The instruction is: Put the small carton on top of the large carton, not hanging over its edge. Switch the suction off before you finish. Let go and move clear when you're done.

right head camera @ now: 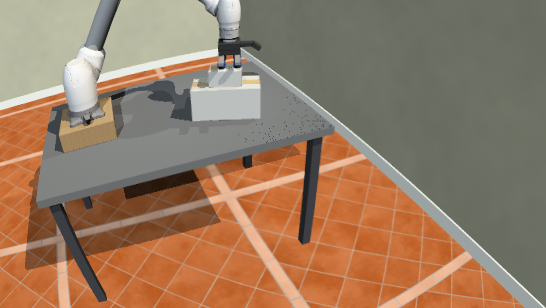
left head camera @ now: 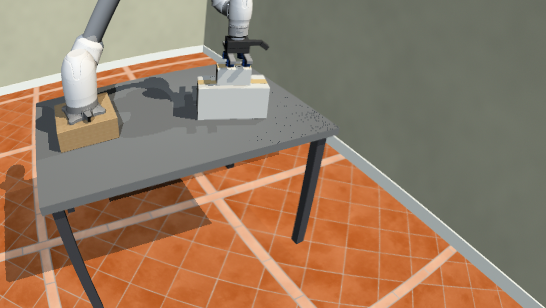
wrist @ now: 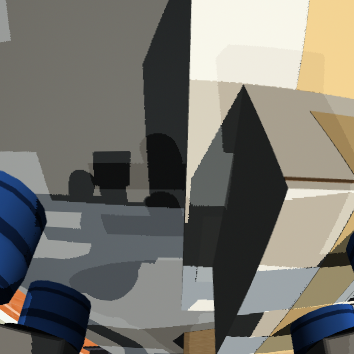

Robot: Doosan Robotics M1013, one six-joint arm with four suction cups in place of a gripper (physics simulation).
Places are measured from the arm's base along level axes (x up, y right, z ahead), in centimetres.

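Pixels of known places: hand, tool point: [right head camera: 229,64] [wrist: 190,271]; arm's base, link origin: [right head camera: 85,114] [left head camera: 83,111].
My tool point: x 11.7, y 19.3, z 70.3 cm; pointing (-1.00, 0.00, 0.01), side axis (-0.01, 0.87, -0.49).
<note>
For each thing: its top centre in the pictures, then the offset to it from my tool point. Level surfaces: height alone.
- large carton, top centre: [wrist: 303,201] [left head camera: 232,81] [right head camera: 225,82] dx -6.3, dy +5.4, dz -5.3 cm
- small carton, top centre: [wrist: 333,305] [left head camera: 233,65] [right head camera: 225,67] dx +1.2, dy +5.1, dz -5.0 cm
- grey table, surface height: dx -21.2 cm
The large carton [left head camera: 233,104] [right head camera: 226,105] [wrist: 250,30] stands upright on the table, pale with tan tape along its narrow top. The small carton [left head camera: 234,77] [right head camera: 225,78] [wrist: 252,190] is upright on that top, inside its left and right ends. Its lower front edge is close to the large carton's front top edge. Its far side is hidden in both head views. My gripper [left head camera: 237,64] [right head camera: 229,66] is directly above it, with its blue cups against the small carton's top, so it is shut on the small carton. Any gap between the cartons is too small to tell.
The grey table [left head camera: 165,165] [right head camera: 165,160] carries a wooden block [left head camera: 91,136] [right head camera: 90,138] at its left, under the arm's base. The arm reaches over from there. A dark wall [left head camera: 400,90] [right head camera: 400,75] is behind and to the right of the table.
</note>
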